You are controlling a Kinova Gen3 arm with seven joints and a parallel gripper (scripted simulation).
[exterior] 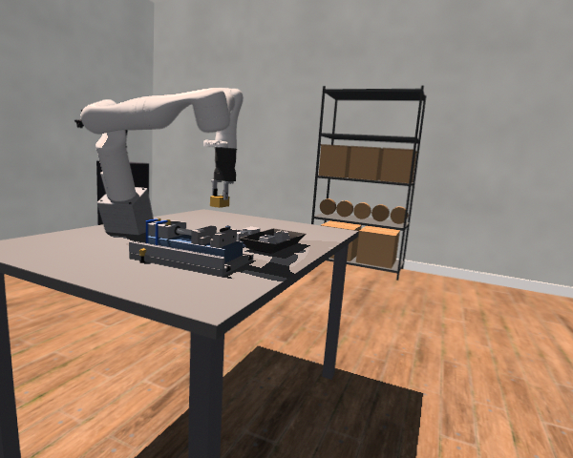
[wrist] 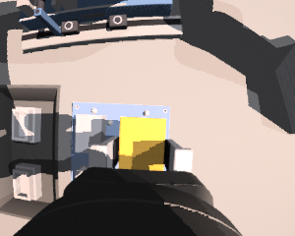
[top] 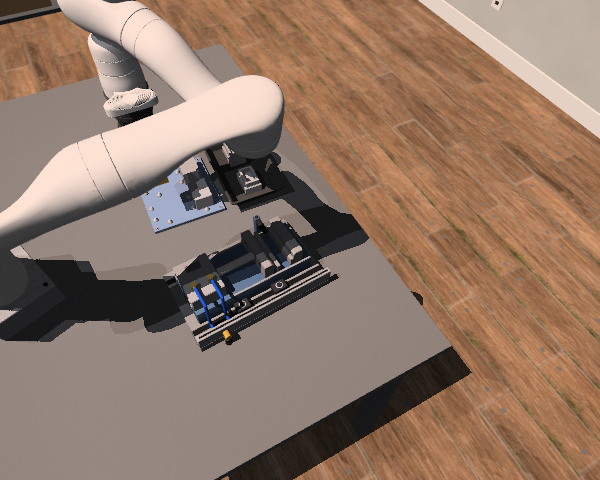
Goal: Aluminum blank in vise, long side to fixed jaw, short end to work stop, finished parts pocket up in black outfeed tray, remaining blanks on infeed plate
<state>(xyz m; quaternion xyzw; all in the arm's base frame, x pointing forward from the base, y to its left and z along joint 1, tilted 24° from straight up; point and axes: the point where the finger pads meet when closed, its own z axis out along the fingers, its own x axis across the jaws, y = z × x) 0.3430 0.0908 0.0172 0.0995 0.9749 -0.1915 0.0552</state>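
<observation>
Now: hand 3 cm above the yellow brass blank. From my hand the other things lie so: vise 4 cm ahead, 27 cm to the right, 13 cm below; fixed jaw 14 cm ahead, 28 cm to the right, 9 cm below; infeed plate 5 cm ahead, 3 cm to the left, 17 cm below.
</observation>
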